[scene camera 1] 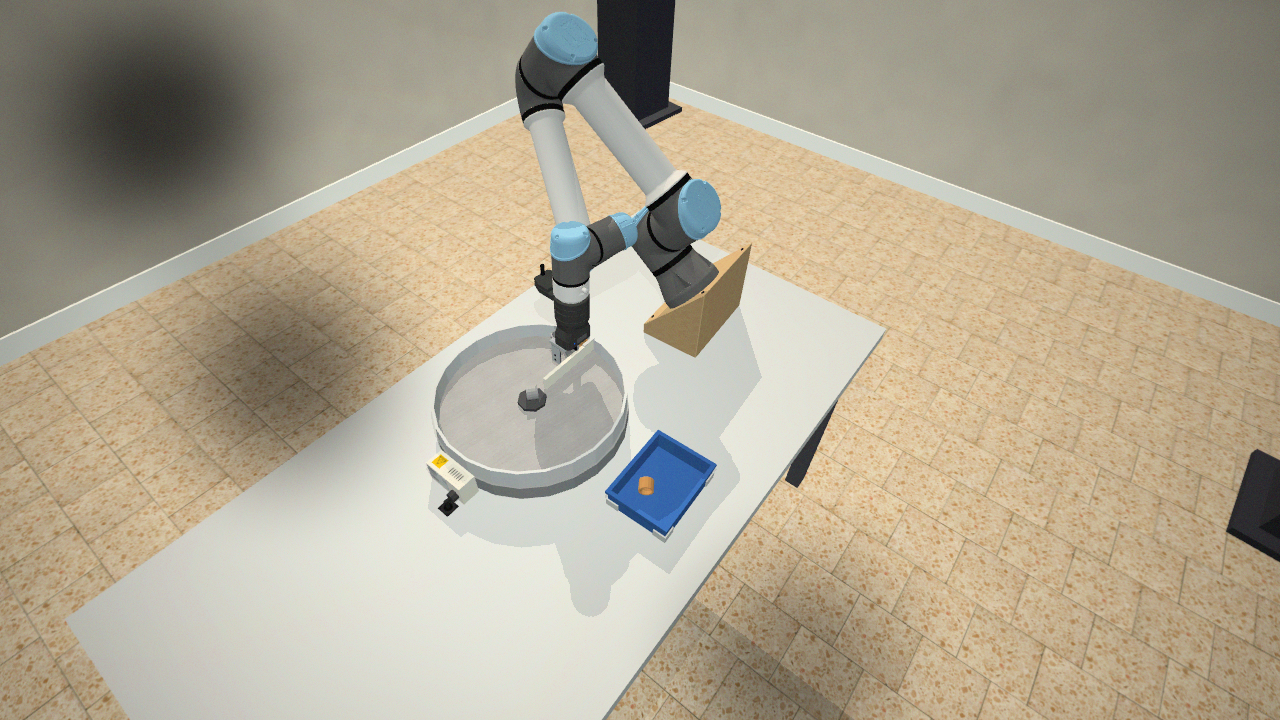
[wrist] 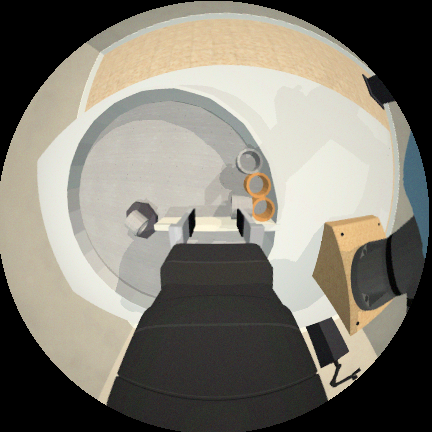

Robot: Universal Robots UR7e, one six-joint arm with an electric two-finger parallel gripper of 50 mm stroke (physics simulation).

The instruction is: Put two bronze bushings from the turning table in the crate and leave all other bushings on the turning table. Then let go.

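Pixels of known places: gripper, fingertip midpoint: (scene camera 1: 565,354) (wrist: 215,216); arm's base at its link origin: (scene camera 1: 693,289) (wrist: 369,276).
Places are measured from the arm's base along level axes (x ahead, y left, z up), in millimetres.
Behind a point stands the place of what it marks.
My gripper (scene camera 1: 556,354) @(x 346, y -89, z -45 mm) (wrist: 215,216) @(x 346, y -89, z -45 mm) is open and empty above the turning table (scene camera 1: 483,438) @(x 608, y -56, z -80 mm) (wrist: 125,160) @(x 504, y -163, z -80 mm), its fingers over the cream bar in the wrist view. One bronze bushing (scene camera 1: 646,486) @(x 441, y 261, z -96 mm) is in the blue crate (scene camera 1: 677,476) @(x 363, y 279, z -128 mm). In the wrist view, a bronze bushing (wrist: 248,186) @(x 308, y -128, z -54 mm) and another bronze bushing (wrist: 254,210) stand side by side at the turning table's wall, right of my fingers. A grey bushing (wrist: 239,161) stands beyond them. Another grey bushing (wrist: 241,202) @(x 315, y -108, z -51 mm) lies beside them, close to my right finger. One more grey bushing (wrist: 135,223) @(x 458, y -69, z -42 mm) leans at the hub.
The cream bar (scene camera 1: 568,364) @(x 355, y -70, z -56 mm) (wrist: 164,225) @(x 412, y -71, z -44 mm) crosses the turning table from near the dark hub (scene camera 1: 531,402) @(x 479, y -54, z -71 mm) (wrist: 145,210) @(x 457, y -81, z -72 mm) to the wall. A white box (scene camera 1: 454,477) @(x 707, y -16, z -74 mm) stands at the rim. A wooden wedge (scene camera 1: 711,317) @(x 12, y 72, z -38 mm) (wrist: 332,260) @(x 87, y -6, z -74 mm) is under the arm's base.
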